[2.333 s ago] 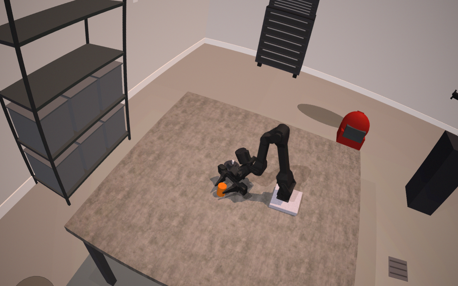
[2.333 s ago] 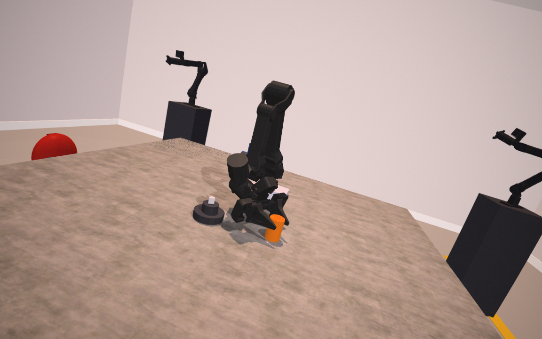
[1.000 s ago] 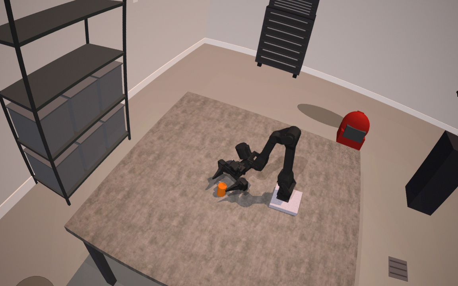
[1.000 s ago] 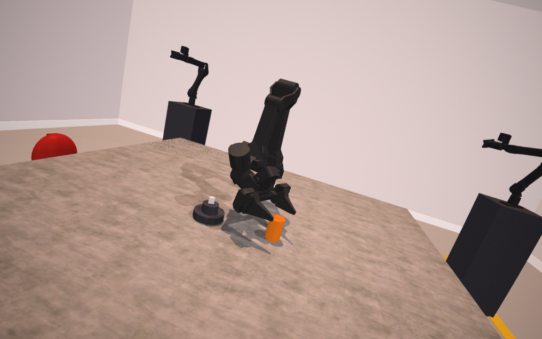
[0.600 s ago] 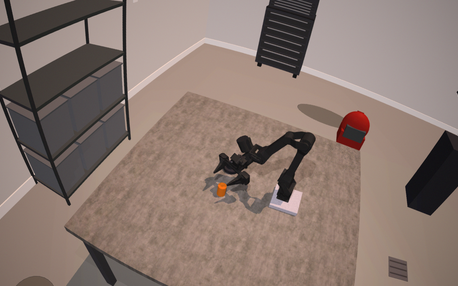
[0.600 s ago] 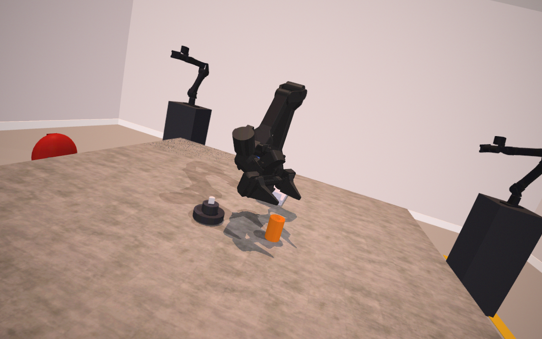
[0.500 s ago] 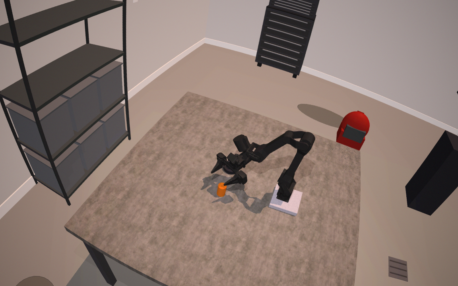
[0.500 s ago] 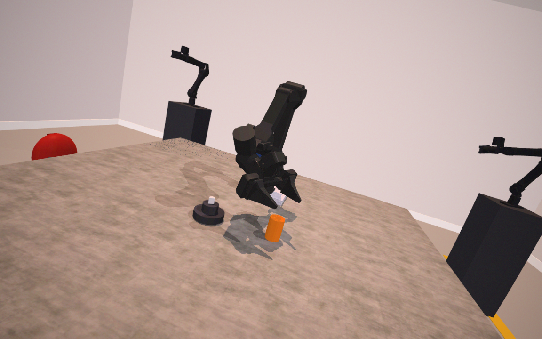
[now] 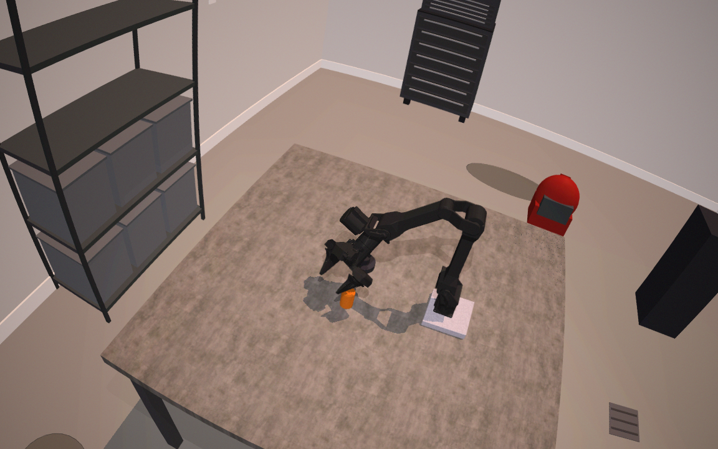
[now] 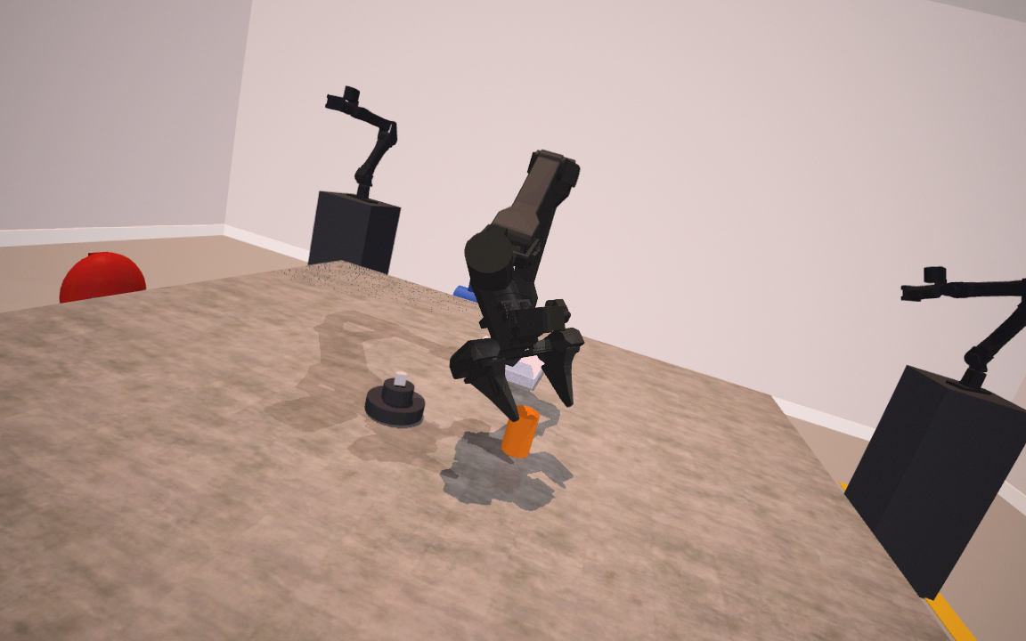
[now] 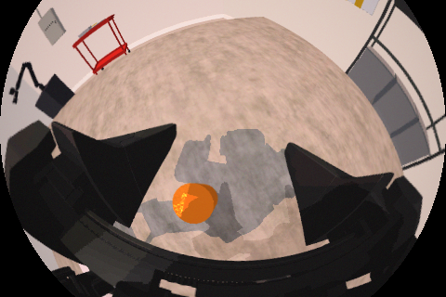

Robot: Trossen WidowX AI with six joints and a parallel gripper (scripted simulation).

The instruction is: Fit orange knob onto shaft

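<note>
Now: gripper tip 6 cm past the orange knob, 3 cm to the left of it and 5 cm above it. From my gripper tip the other things lie so: round pedestal 4 cm behind, 21 cm to the right, 6 cm below.
</note>
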